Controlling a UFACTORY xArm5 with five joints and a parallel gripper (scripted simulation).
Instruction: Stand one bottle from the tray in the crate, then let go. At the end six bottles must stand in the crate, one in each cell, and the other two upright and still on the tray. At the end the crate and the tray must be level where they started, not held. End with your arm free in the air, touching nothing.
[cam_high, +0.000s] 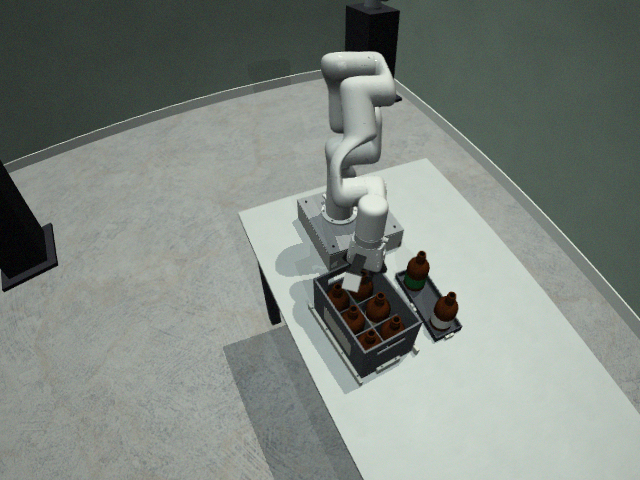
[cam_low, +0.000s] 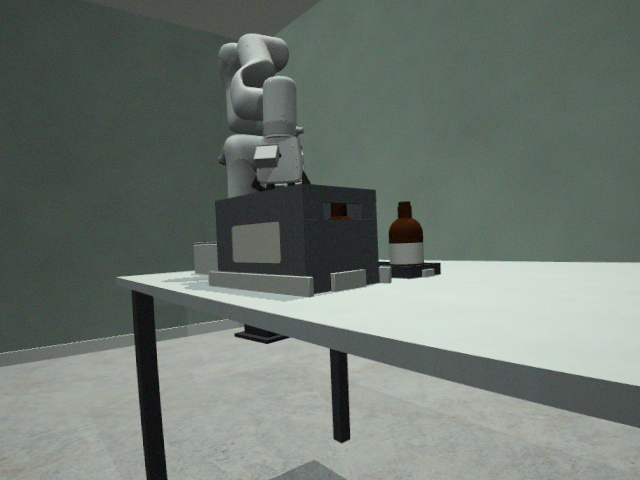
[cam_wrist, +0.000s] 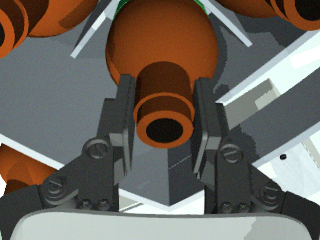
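The dark grey crate is 90 mm ahead of my hand, 50 mm to the right of it and 80 mm below it. Round my hand: dark tray: 120 mm ahead, 190 mm to the left, 150 mm below.
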